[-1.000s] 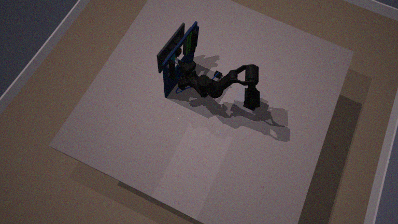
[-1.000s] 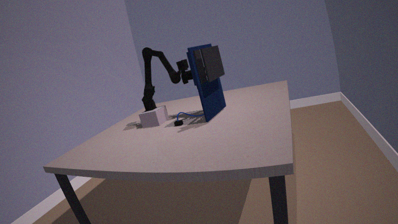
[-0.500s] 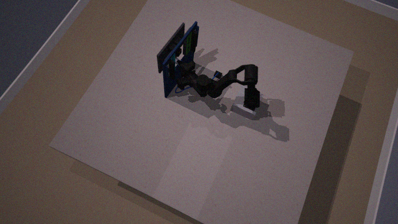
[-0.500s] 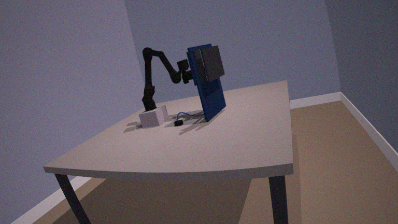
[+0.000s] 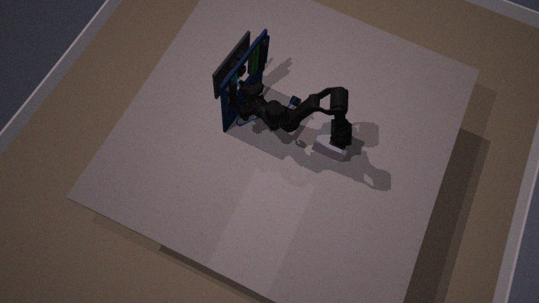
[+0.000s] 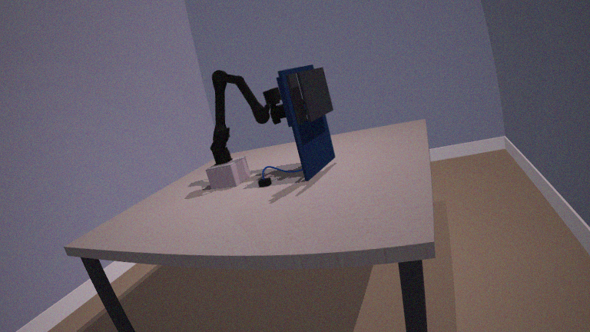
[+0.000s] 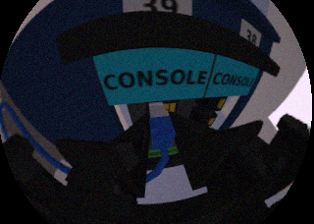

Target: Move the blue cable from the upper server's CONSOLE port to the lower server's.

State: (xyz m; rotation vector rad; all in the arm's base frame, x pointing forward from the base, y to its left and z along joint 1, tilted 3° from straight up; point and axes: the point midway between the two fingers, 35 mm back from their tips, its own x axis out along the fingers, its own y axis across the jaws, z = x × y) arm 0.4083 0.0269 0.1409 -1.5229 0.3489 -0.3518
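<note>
My gripper tip is right at the blue plug. Round my gripper tip: black block 24 cm below, 20 cm behind, 14 cm to the right.
</note>
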